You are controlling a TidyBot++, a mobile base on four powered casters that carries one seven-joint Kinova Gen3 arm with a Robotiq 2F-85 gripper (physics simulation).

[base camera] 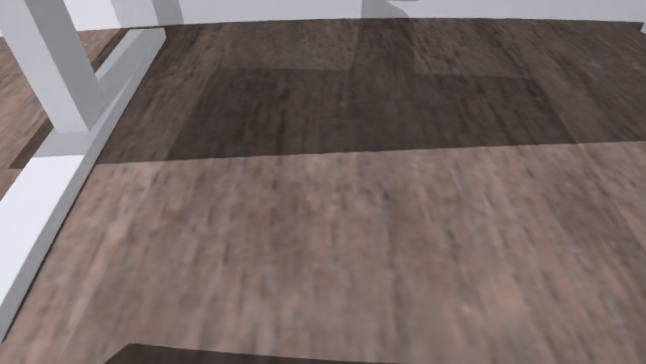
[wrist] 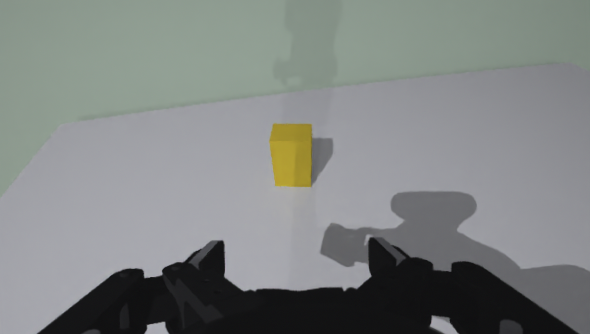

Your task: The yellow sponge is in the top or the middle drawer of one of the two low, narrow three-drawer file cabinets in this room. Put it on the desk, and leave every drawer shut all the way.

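Observation:
The yellow sponge [wrist: 292, 156] rests on the pale grey desk top [wrist: 150, 165], near the middle of the wrist view and short of the desk's far edge. My gripper [wrist: 296, 255] is open, with its fingers wide apart and nothing between them. It is above the desk, apart from the sponge, which shows beyond the fingertips. The file cabinets and their drawers do not show in either view.
A pale green wall [wrist: 175, 50] stands behind the desk. In the base camera view, a white desk leg [base camera: 65, 75] rises from a long white foot [base camera: 37, 195] on the left of the brown wood floor [base camera: 350, 240]. A white wall base [base camera: 275, 10] runs along the back.

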